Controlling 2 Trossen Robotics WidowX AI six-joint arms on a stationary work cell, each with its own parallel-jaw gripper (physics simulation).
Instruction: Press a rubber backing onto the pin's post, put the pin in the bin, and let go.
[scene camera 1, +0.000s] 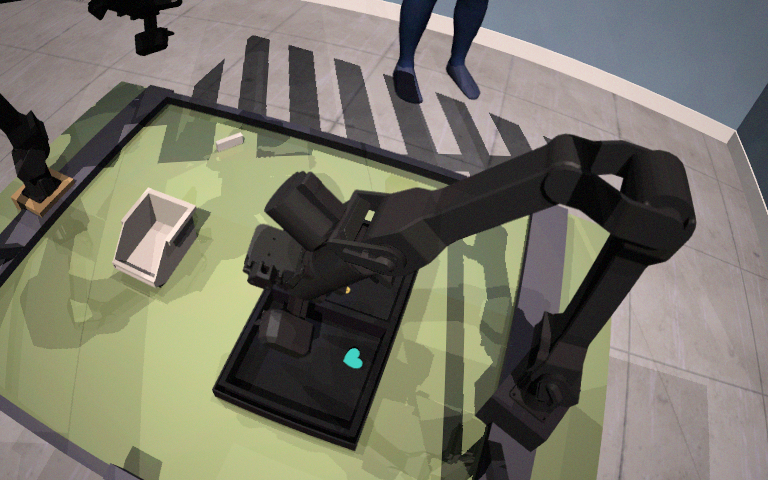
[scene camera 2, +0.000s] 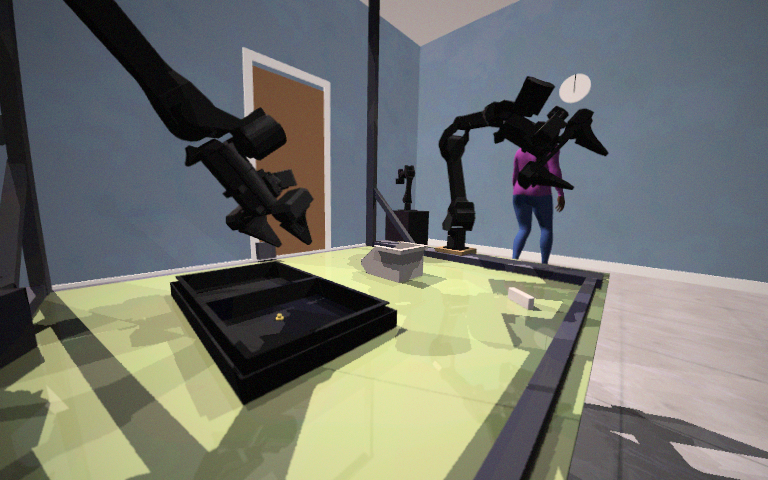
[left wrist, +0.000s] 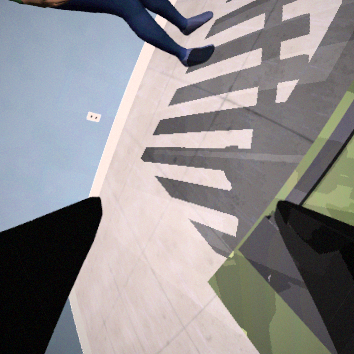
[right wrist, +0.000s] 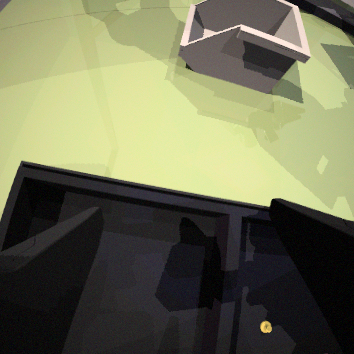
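Where they show: left gripper, fingertip midpoint: (scene camera 1: 170, 13) (scene camera 2: 590, 171) (left wrist: 189, 207); right gripper, fingertip midpoint: (scene camera 1: 264, 294) (scene camera 2: 294, 244) (right wrist: 187, 211); left arm's base at its link origin: (scene camera 1: 41, 188) (scene camera 2: 455, 248); right arm's base at its link origin: (scene camera 1: 538, 393).
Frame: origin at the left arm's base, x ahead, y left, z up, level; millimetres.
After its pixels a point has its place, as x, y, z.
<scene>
The turquoise heart-shaped pin (scene camera 1: 353, 358) {687, -28, -18} lies in the lower compartment of the black tray (scene camera 1: 286, 417) {637, -150, -29} (scene camera 2: 317, 353) {643, 214, -15} (right wrist: 125, 190) {538, -72, 6} in scene camera 1. Its post cannot be made out. A small gold backing (scene camera 1: 347, 290) {634, 79, -22} (scene camera 2: 279, 317) {632, 84, -23} (right wrist: 266, 327) {630, 80, -20} lies in the other compartment. The pale grey bin (scene camera 1: 151, 249) {297, 3, -27} (scene camera 2: 400, 267) {350, 66, 3} (right wrist: 235, 62) {357, 6, 0} stands apart from the tray and looks empty in scene camera 1. My right gripper (scene camera 2: 294, 243) {552, -32, 62} (right wrist: 187, 211) {552, -32, 62} is open and empty above the tray. My left gripper (scene camera 2: 589, 170) {101, 355, 219} (left wrist: 189, 207) {101, 355, 219} is open and empty, raised high, away from the tray.
A small white block (scene camera 1: 229, 142) {280, 293, -18} (scene camera 2: 521, 297) {286, 303, -17} lies near the dark table frame (scene camera 1: 317, 138) {436, 383, -18}. My right arm (scene camera 1: 487, 200) {774, -41, 359} spans scene camera 1 and covers part of the tray's upper compartment. A person (scene camera 2: 532, 209) stands beyond the table.
</scene>
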